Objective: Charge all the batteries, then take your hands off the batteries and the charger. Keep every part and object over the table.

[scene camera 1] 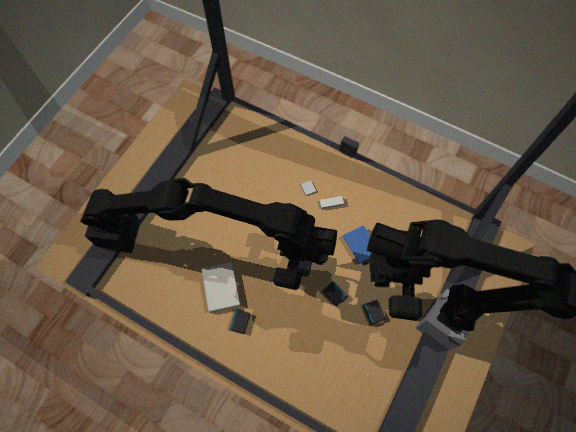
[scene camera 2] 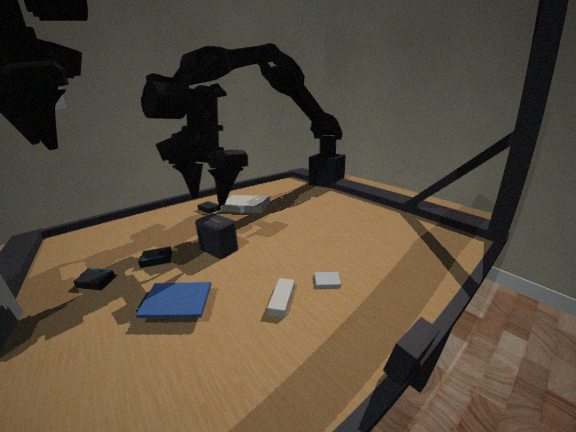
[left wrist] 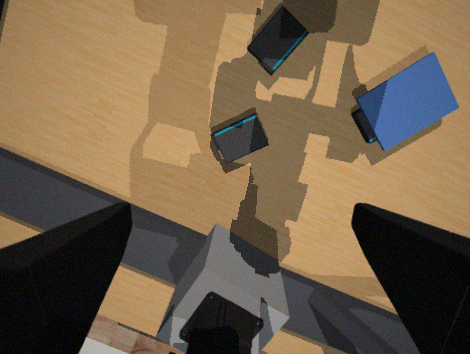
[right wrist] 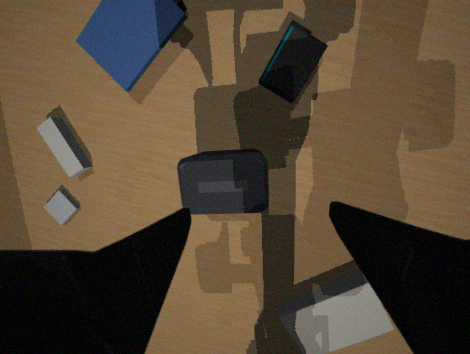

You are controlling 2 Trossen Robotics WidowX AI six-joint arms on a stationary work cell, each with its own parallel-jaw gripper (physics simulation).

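Where they show: left gripper, between the fingertips: (scene camera 1: 393, 287) (scene camera 2: 44, 146) (left wrist: 244, 213); right gripper, between the fingertips: (scene camera 1: 297, 260) (scene camera 2: 207, 201) (right wrist: 258, 211); left arm's base, origin of its link: (scene camera 1: 454, 316) (left wrist: 220, 327); right arm's base, origin of its link: (scene camera 1: 107, 221) (scene camera 2: 327, 155).
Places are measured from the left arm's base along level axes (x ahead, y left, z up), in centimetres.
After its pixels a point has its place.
Observation:
The dark charger (scene camera 2: 216, 236) {x 38.9, y 4.9, z -5.9 cm} (right wrist: 223, 182) {x 39.3, y 8.8, z -4.3 cm} stands below my right gripper (scene camera 2: 208, 200) {x 39.4, y 11.7, z -1.3 cm} (right wrist: 258, 211) {x 39.4, y 11.7, z -1.3 cm}, which is open and empty above the table. The arm hides much of the charger in scene camera 1. One black battery with a teal stripe (scene camera 1: 334, 293) {x 27.5, y 10.9, z -9.3 cm} (scene camera 2: 155, 256) {x 27.4, y 9.7, z -9.4 cm} (left wrist: 278, 40) {x 27.4, y 10.7, z -9.3 cm} (right wrist: 293, 62) {x 27.4, y 10.8, z -9.3 cm} lies near the charger. A second battery (scene camera 1: 374, 312) {x 16.1, y 8.6, z -9.4 cm} (scene camera 2: 94, 278) {x 16.5, y 7.3, z -9.3 cm} (left wrist: 240, 138) {x 16.3, y 8.4, z -9.3 cm} lies farther left in scene camera 2. A third battery (scene camera 1: 240, 321) {x 42.6, y 32.2, z -9.3 cm} (scene camera 2: 208, 206) {x 42.5, y 30.9, z -9.3 cm} lies beside the large white box. A fourth battery (left wrist: 364, 126) {x 25.2, y -2.8, z -9.3 cm} shows partly under the blue slab's edge. My left gripper (scene camera 2: 44, 145) {x 16.3, y 7.6, z 13.3 cm} (left wrist: 244, 213) {x 16.3, y 7.6, z 13.3 cm} is open and empty, high above the table.
The blue slab (scene camera 1: 358, 244) {x 30.3, y -4.3, z -8.7 cm} (scene camera 2: 175, 300) {x 29.7, y -5.7, z -8.8 cm} (left wrist: 410, 102) {x 29.9, y -5.1, z -8.8 cm} (right wrist: 130, 40) {x 30.8, y -4.5, z -8.8 cm} lies near the left arm. A large white box (scene camera 1: 220, 287) {x 52.6, y 28.6, z -8.9 cm} (scene camera 2: 246, 204) {x 51.8, y 25.0, z -8.8 cm} (right wrist: 345, 315) {x 51.1, y 28.7, z -8.8 cm}, a white bar (scene camera 1: 332, 202) {x 43.8, y -10.6, z -9.4 cm} (scene camera 2: 281, 297) {x 43.6, y -11.6, z -9.4 cm} (right wrist: 62, 145) {x 43.6, y -10.5, z -9.4 cm} and a small white block (scene camera 1: 308, 188) {x 52.2, y -10.3, z -10.2 cm} (scene camera 2: 327, 280) {x 52.1, y -11.1, z -10.2 cm} (right wrist: 62, 206) {x 52.0, y -10.2, z -10.2 cm} lie on the table.

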